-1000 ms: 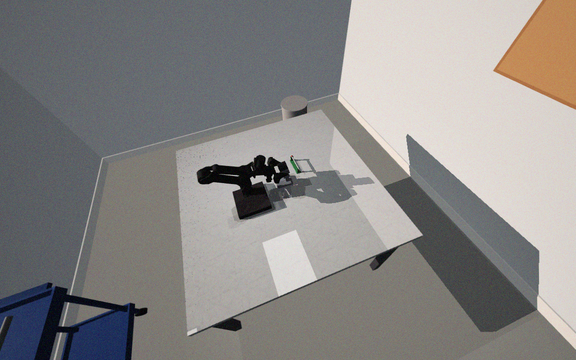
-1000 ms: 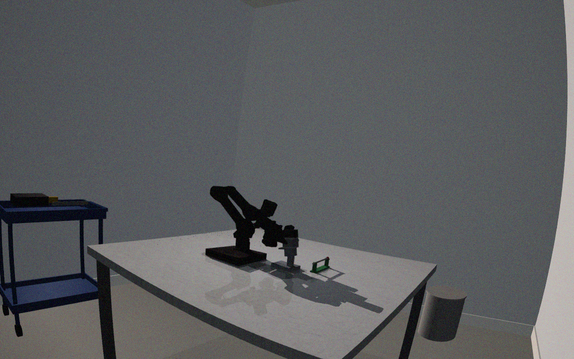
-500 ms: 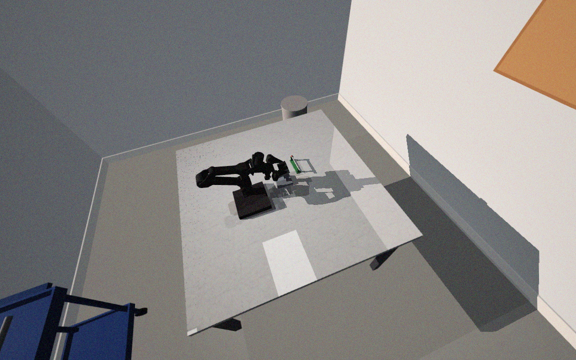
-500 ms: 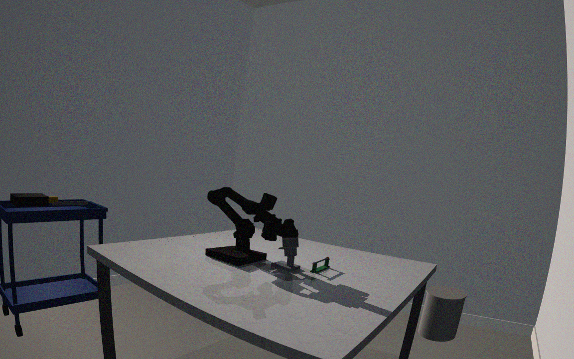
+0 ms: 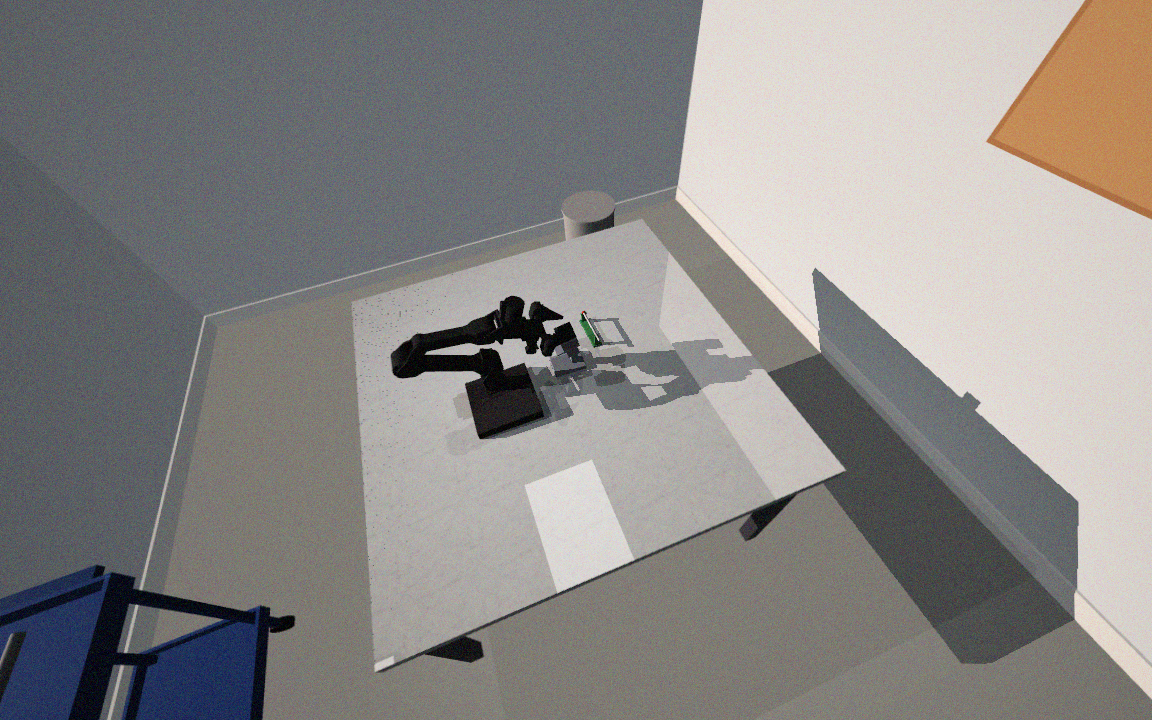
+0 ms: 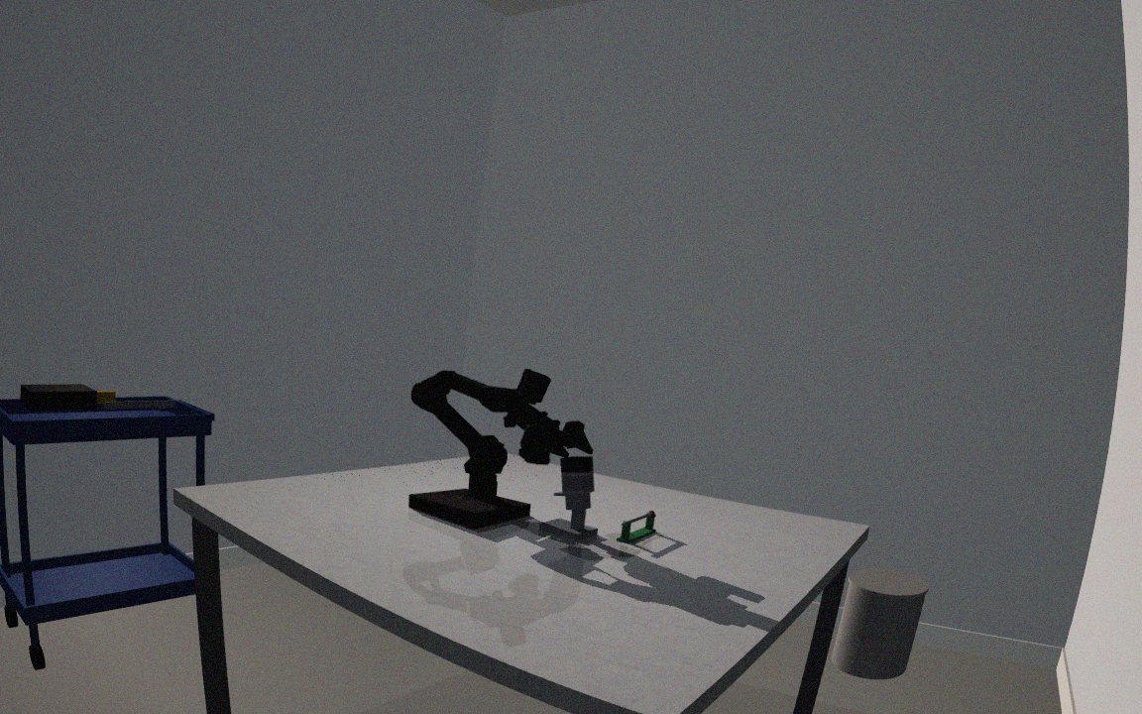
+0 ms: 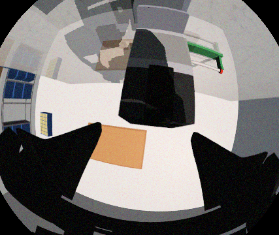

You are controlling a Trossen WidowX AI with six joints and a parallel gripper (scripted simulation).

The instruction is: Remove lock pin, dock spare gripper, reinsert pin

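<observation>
My gripper tip is now 16 cm above the green rack, 11 cm to the right of it and 11 cm short of it. The rest, counted from my gripper tip: mount (14 cm below, 1 cm to the left, 1 cm behind); then spare gripper (6 cm below).
</observation>
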